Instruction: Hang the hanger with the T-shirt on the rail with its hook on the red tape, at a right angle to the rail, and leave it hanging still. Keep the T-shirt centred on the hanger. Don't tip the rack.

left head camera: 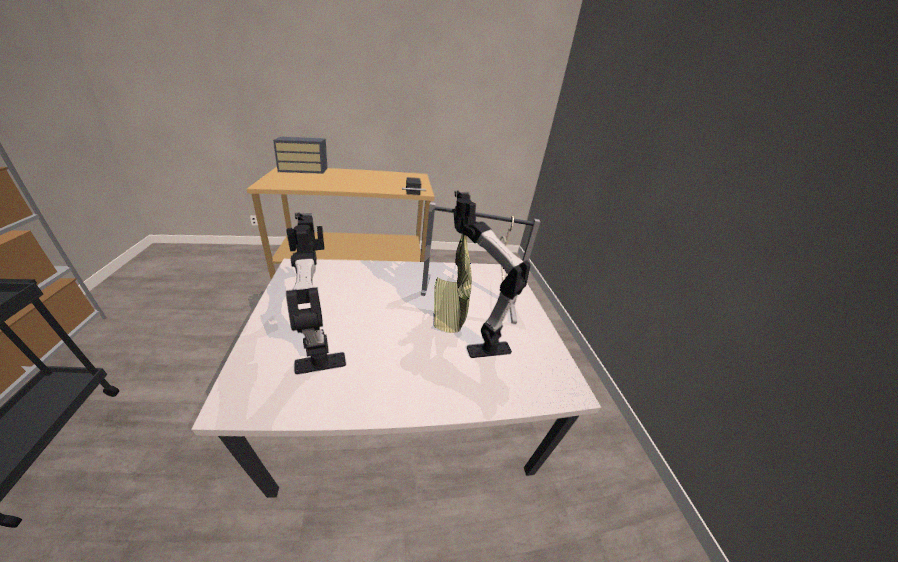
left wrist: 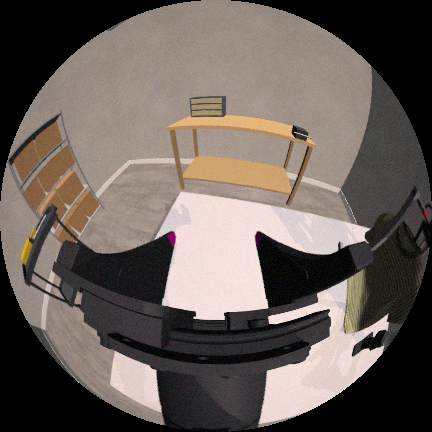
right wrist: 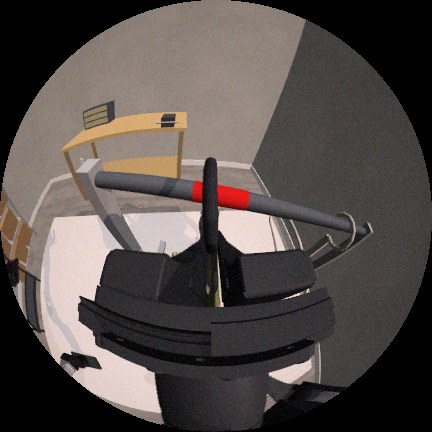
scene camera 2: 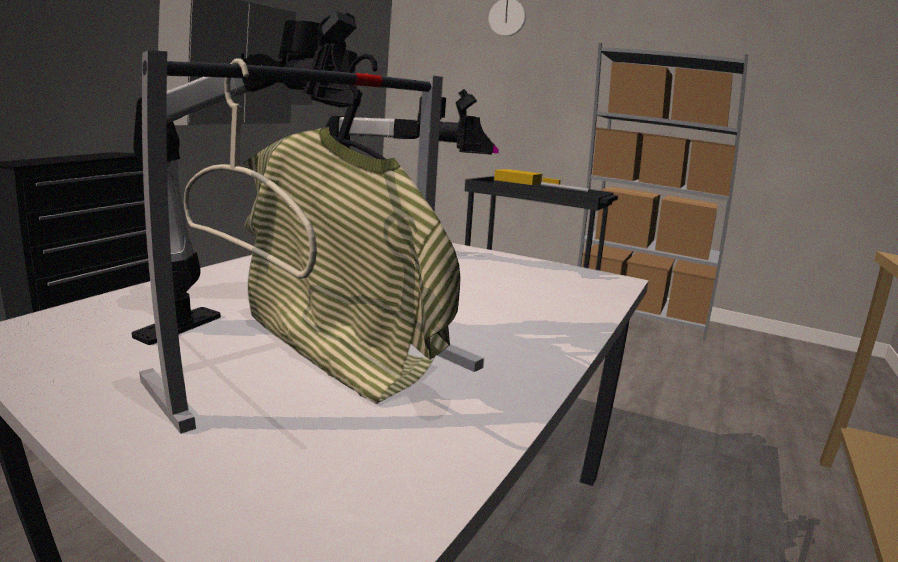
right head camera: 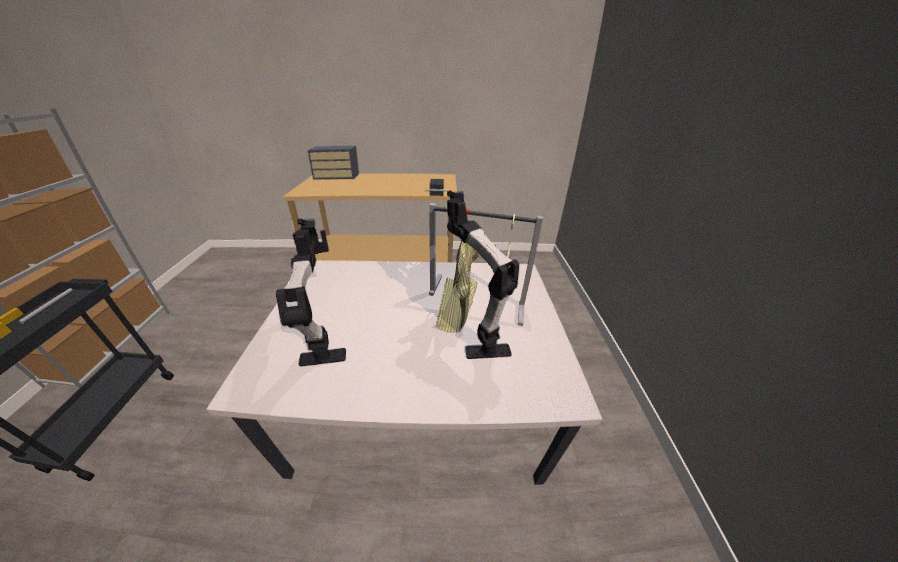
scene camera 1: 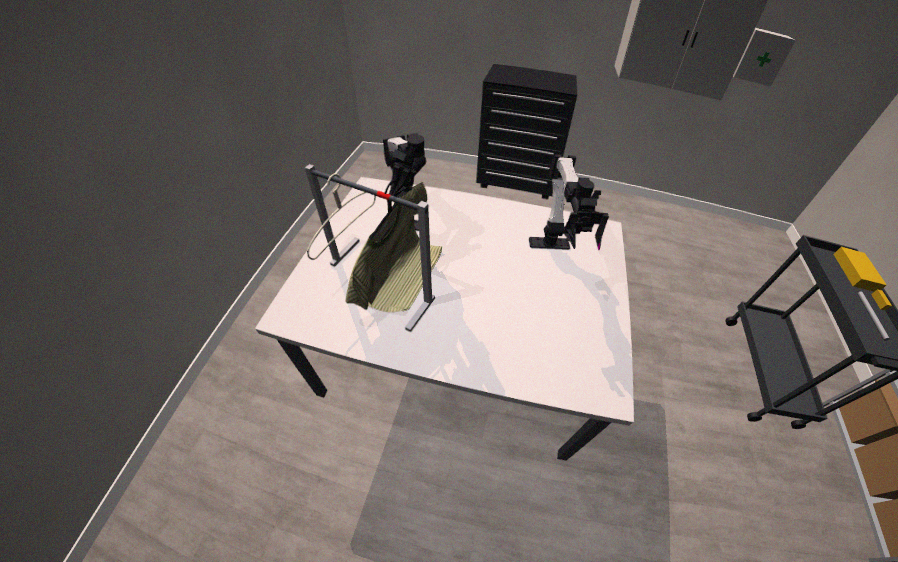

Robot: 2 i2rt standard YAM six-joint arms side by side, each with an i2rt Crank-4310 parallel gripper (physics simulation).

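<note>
My right gripper (right wrist: 212,232) is shut on the black hanger (right wrist: 210,200) (scene camera 2: 354,106) just below its hook. In the scene camera 2 view the hook arches behind and above the rail (scene camera 2: 298,72) (scene camera 1: 350,184), by the left end of the red tape (scene camera 2: 368,80) (scene camera 1: 383,194) (right wrist: 230,196). In the right wrist view it crosses in front of the tape; contact cannot be told. The green striped T-shirt (scene camera 2: 344,251) (scene camera 1: 384,258) (left head camera: 450,304) is on the hanger, folded toward its hem near the table; its centring is unclear. My left gripper (left wrist: 214,233) (left head camera: 305,231) is open and empty, far left.
A beige empty hanger (scene camera 2: 312,231) (right wrist: 352,230) hangs from the same rail, beside the T-shirt. The grey rack (scene camera 2: 162,231) (scene camera 1: 425,258) stands upright on the white table (scene camera 1: 529,331), with one post on each side of the shirt.
</note>
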